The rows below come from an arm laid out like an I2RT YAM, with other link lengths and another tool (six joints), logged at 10 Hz.
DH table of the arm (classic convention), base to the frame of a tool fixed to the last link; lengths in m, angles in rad. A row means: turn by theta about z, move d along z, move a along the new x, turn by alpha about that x. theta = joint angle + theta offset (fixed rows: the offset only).
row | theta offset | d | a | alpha
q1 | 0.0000 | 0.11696 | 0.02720 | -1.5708
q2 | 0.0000 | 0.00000 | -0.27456 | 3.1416
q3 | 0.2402 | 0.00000 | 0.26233 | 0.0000
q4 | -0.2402 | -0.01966 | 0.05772 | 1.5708
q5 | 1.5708 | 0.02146 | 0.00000 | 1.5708
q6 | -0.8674 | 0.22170 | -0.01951 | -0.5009
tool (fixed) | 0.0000 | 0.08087 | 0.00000 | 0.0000
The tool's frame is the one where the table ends.
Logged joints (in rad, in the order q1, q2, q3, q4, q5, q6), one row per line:
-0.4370, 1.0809, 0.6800, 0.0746, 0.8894, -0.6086
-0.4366, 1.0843, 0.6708, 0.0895, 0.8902, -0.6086
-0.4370, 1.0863, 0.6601, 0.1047, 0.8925, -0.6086
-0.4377, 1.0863, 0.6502, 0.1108, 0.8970, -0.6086
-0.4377, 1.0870, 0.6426, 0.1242, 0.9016, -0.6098
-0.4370, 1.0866, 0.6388, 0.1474, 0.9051, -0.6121
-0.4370, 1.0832, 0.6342, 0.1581, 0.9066, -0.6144
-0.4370, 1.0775, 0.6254, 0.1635, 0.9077, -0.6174
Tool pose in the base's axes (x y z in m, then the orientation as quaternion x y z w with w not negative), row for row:
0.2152, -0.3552, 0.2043, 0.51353, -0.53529, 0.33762, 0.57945
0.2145, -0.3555, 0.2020, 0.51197, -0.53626, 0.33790, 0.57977
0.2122, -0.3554, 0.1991, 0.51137, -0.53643, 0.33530, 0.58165
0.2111, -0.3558, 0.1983, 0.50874, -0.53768, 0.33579, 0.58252
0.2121, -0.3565, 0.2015, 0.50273, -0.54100, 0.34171, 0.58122
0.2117, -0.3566, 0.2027, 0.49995, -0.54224, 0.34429, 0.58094
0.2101, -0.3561, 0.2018, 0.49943, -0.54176, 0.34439, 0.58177
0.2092, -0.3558, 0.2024, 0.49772, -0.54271, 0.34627, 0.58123
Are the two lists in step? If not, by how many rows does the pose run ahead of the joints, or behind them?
The pose runs 1 row ahead of the joints: the pose in row i belongs to the joints in row i + 1.
